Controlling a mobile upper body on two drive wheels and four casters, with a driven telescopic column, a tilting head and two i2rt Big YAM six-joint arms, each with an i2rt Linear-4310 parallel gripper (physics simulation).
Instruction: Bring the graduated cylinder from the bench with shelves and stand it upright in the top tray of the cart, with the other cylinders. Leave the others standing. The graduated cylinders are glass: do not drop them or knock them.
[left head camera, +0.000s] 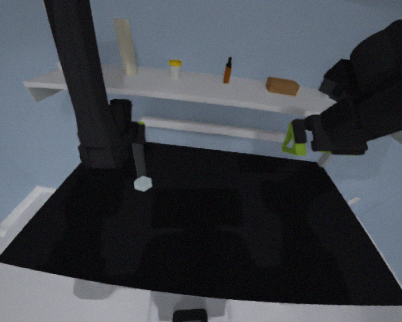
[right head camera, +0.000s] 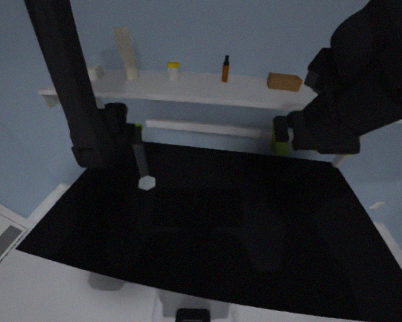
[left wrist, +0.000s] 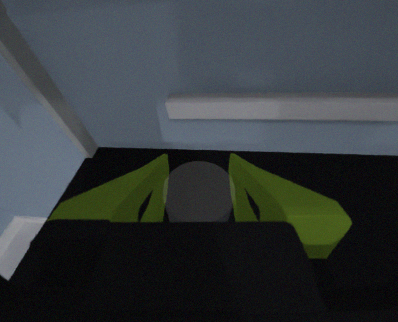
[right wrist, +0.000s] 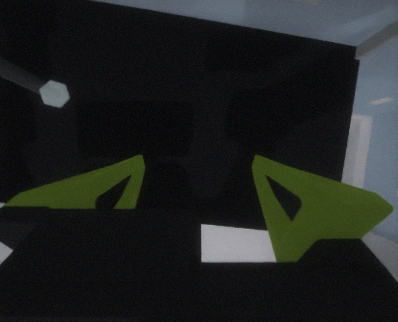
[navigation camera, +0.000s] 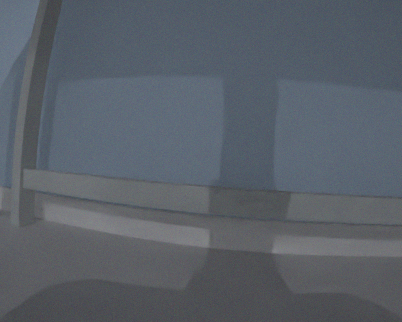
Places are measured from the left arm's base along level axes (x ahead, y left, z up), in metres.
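Pixels of known places: left gripper, fingertip midpoint: (right head camera: 136, 126) (left wrist: 198, 161); right gripper, fingertip midpoint: (left head camera: 301, 148) (right head camera: 292, 148) (right wrist: 198, 161).
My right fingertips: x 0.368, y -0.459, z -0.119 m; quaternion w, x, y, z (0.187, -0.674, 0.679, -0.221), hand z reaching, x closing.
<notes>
Ahead of a thing's pixels: the offset from my right fingertips to its top centre. "*": to the spot under its first point. Level surfaces: height alone.
The graduated cylinder @(dx +0.231, dy +0.471, dz -0.102 m) (left head camera: 140, 160) (right head camera: 142, 161) (right wrist: 54, 94) is a dark see-through tube with a pale hexagonal foot. It is upright at the left part of the black bench top @(dz -0.441 m) (left head camera: 200, 260) (right head camera: 200, 260). In the left wrist view its round top @(* dx +0.229, dy +0.456, dz -0.104 m) (left wrist: 199, 192) sits between the green fingers, which touch both sides. My left gripper (left head camera: 140, 128) (right head camera: 138, 130) (left wrist: 198, 161) is shut on its upper part. Whether the foot touches the bench is hard to tell. My right gripper (left head camera: 296, 142) (right head camera: 281, 142) (right wrist: 198, 161) is open and empty above the bench's right rear. The cart does not show.
A white shelf (left head camera: 200, 92) (right head camera: 200, 92) runs behind the bench. It holds a tall beige column @(dx +0.457, dy +0.507, dz +0.194 m) (left head camera: 126, 47), a yellow-capped jar @(dx +0.439, dy +0.320, dz +0.076 m) (left head camera: 175, 70), an orange bottle @(dx +0.416, dy +0.109, dz +0.108 m) (left head camera: 227, 73) and a brown block @(dx +0.367, dy -0.114, dz +0.056 m) (left head camera: 282, 86). A bench leg @(* dx +0.557, dy +0.780, dz -1.011 m) (navigation camera: 31, 115) and crossbar (navigation camera: 125, 192) show in the navigation view.
</notes>
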